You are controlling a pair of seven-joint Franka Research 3 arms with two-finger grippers.
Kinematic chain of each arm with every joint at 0, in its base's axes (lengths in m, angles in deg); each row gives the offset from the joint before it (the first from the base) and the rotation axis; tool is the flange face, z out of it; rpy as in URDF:
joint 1: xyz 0 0 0.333 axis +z
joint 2: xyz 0 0 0 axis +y
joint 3: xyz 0 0 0.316 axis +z
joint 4: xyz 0.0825 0 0 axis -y
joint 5: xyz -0.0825 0 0.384 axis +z
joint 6: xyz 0 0 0 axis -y
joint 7: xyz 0.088 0 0 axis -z
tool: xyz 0 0 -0.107 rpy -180 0 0
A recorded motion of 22 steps. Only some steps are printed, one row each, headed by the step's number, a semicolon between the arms.
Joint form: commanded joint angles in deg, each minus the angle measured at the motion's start. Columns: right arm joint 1, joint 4, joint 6, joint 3, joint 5, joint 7, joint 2; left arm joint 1, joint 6, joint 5, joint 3, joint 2, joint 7, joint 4.
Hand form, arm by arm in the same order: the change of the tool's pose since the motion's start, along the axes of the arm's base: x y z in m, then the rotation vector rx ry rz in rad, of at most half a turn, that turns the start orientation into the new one. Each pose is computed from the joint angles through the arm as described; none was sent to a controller.
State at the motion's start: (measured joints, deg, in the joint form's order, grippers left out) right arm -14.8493 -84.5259 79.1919 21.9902 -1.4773 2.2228 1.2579; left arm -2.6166 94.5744 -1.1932 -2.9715 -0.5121 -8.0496 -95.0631
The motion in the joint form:
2: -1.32 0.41 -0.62 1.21 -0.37 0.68 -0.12; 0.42 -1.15 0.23 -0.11 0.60 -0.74 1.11
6: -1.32 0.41 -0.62 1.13 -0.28 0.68 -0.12; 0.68 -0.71 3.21 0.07 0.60 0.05 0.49
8: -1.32 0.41 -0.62 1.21 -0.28 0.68 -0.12; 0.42 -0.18 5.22 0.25 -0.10 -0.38 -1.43
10: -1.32 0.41 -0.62 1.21 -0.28 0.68 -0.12; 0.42 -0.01 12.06 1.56 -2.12 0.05 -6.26
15: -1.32 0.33 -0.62 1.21 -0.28 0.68 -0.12; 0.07 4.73 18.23 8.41 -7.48 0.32 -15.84
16: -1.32 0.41 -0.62 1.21 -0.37 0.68 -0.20; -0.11 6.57 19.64 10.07 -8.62 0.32 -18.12
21: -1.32 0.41 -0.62 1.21 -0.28 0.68 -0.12; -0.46 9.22 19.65 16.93 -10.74 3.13 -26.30
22: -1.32 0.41 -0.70 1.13 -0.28 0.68 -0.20; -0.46 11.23 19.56 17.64 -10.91 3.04 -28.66
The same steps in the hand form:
2: -0.0017 -0.0020 0.0036 -0.0083 0.0003 -0.0145; 0.0020 0.0034 0.0016 0.0046 0.0110 0.0176
6: -0.0016 -0.0025 0.0036 -0.0067 0.0005 -0.0158; 0.0030 0.0128 -0.0028 0.0564 0.0092 0.0078
8: -0.0017 -0.0018 0.0036 -0.0067 0.0005 -0.0144; -0.0009 0.0157 -0.0110 0.0929 0.0177 0.0101
10: -0.0017 -0.0018 0.0036 -0.0067 0.0005 -0.0144; -0.0138 0.0409 -0.0298 0.2149 0.0552 0.0094
15: -0.0017 -0.0018 0.0029 -0.0069 0.0019 -0.0144; -0.0437 0.1113 -0.0516 0.3002 0.0563 0.0803
16: -0.0021 -0.0018 0.0043 -0.0086 -0.0010 -0.0145; -0.0503 0.1261 -0.0578 0.3153 0.0479 0.0922
21: -0.0017 -0.0018 0.0036 -0.0067 0.0005 -0.0144; -0.0825 0.1791 -0.1063 0.2726 0.1308 0.1262
22: -0.0022 -0.0024 0.0042 -0.0073 0.0006 -0.0158; -0.0872 0.1824 -0.1219 0.2634 0.1349 0.1287

